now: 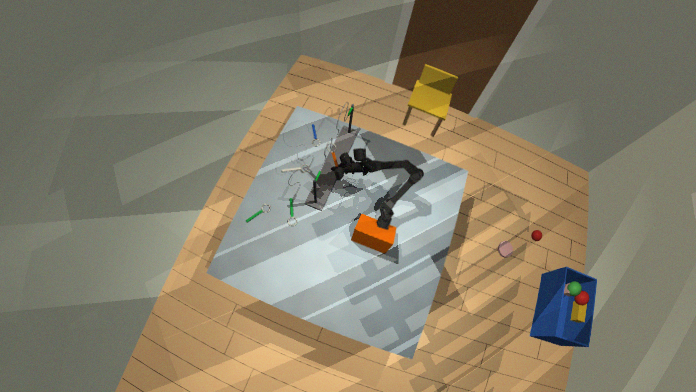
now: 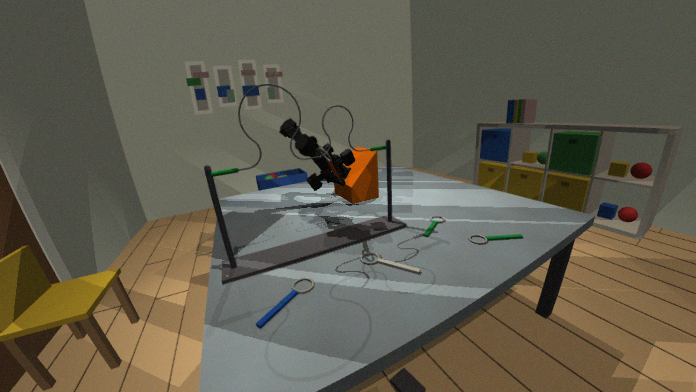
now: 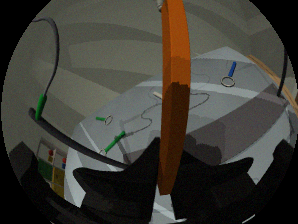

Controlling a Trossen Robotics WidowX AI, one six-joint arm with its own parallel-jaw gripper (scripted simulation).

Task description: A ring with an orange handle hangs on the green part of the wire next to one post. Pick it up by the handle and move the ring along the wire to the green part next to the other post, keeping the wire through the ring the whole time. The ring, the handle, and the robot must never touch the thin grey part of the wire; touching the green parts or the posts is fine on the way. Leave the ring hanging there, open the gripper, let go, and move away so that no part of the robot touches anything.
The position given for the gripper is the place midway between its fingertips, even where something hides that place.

Note:
In view: the gripper point(image 2: 344, 184) and a wire stand point(image 1: 322, 185).
The gripper also shows in image 3 point(image 3: 160, 141).

